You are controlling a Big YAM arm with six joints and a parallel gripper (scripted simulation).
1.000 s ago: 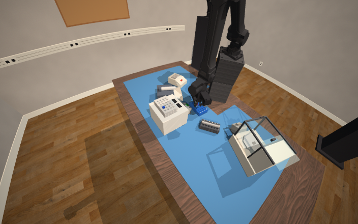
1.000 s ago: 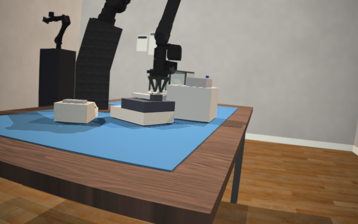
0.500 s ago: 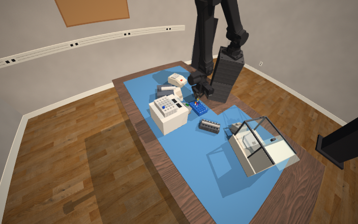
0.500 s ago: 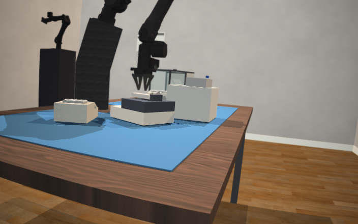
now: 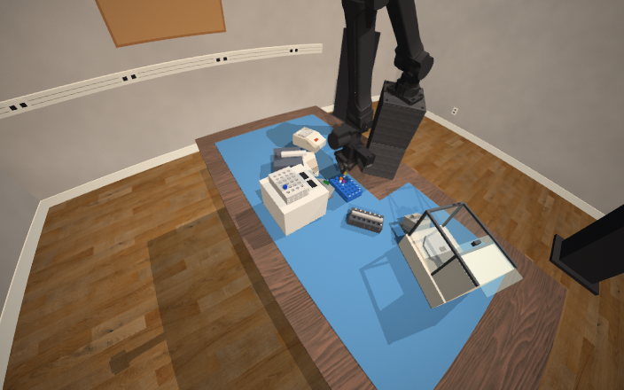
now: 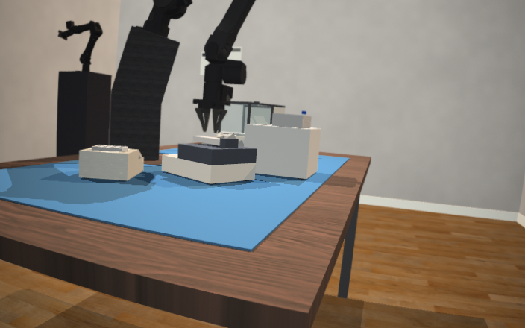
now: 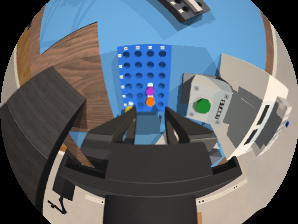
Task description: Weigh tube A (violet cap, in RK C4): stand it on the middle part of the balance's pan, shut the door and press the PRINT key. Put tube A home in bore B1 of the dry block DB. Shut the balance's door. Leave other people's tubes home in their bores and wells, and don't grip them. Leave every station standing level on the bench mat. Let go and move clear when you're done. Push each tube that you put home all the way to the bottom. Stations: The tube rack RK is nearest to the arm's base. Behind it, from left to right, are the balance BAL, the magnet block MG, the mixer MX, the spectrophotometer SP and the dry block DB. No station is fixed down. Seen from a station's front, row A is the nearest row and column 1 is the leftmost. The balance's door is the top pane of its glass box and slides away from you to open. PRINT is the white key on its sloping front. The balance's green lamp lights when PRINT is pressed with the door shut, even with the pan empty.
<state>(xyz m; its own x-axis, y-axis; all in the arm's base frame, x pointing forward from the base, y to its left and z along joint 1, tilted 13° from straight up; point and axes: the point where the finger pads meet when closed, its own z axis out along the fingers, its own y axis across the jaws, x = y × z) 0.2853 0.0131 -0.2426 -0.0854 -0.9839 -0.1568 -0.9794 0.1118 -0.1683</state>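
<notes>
The blue rack RK lies 1 cm behind my hand, 1 cm to the left of it and 9 cm below it. Also, from my hand: blue-capped tube: 29 cm ahead, 5 cm above; spectrophotometer: 10 cm ahead, 23 cm to the right, 4 cm below; dark magnet block: 5 cm ahead, 19 cm to the left, 9 cm below.
</notes>
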